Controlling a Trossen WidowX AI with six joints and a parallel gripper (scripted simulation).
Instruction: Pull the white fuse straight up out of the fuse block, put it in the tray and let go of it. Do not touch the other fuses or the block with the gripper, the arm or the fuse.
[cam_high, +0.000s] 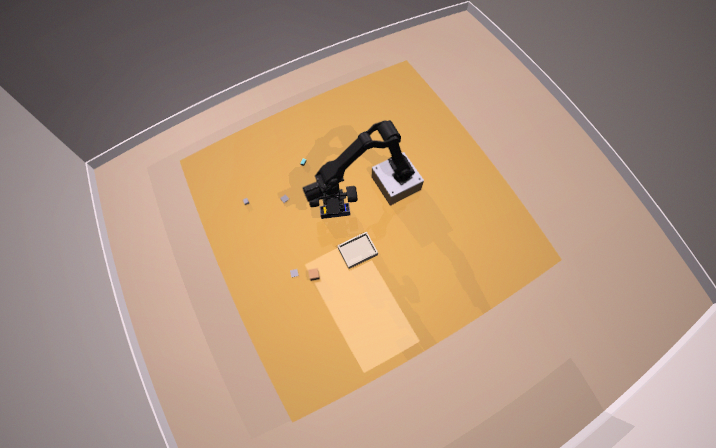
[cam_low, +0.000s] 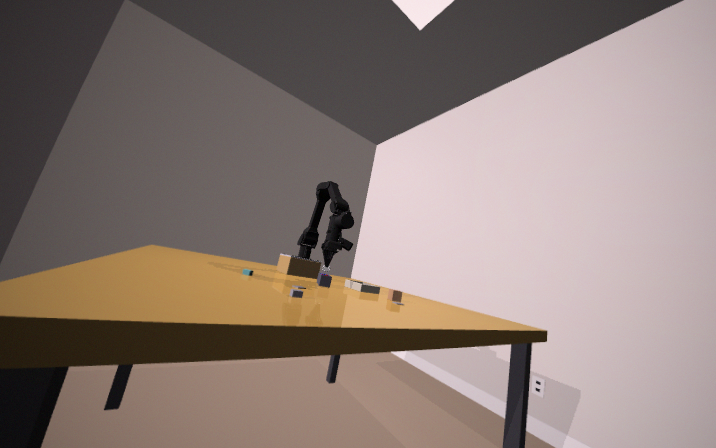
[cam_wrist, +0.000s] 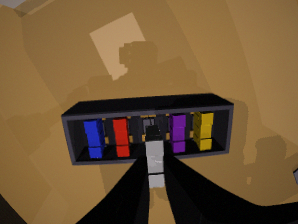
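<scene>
The shallow grey tray is 3 cm ahead of my gripper tip, 19 cm to the left of it and 7 cm below it. The rest, counted from my gripper tip: white fuse (1 cm below).
</scene>
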